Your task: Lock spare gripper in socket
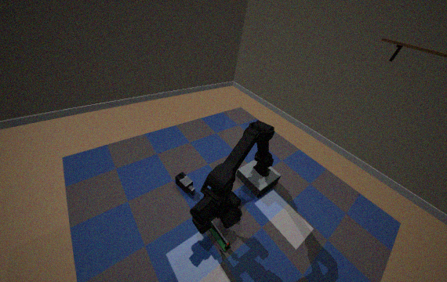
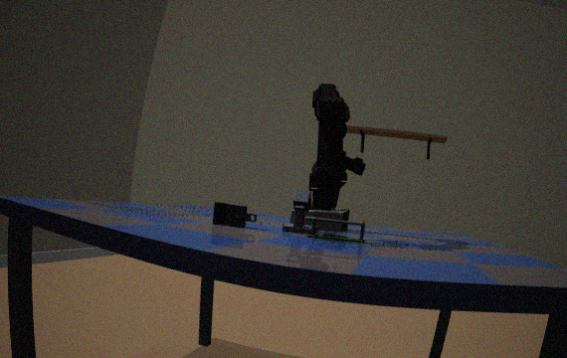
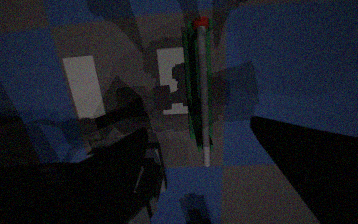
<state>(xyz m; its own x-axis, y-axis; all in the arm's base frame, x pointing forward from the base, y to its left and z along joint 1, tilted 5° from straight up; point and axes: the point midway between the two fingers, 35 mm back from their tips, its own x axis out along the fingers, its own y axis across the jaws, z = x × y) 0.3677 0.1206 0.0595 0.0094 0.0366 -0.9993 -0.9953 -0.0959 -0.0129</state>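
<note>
My gripper tip is 10 mm short of the green rack, 20 mm to the right of it and 50 mm above it. The rest, counted from my gripper tip: socket 80 mm behind, 100 mm to the right, 20 mm below; then spare gripper 20 mm ahead, 250 mm to the right, 40 mm below.
</note>
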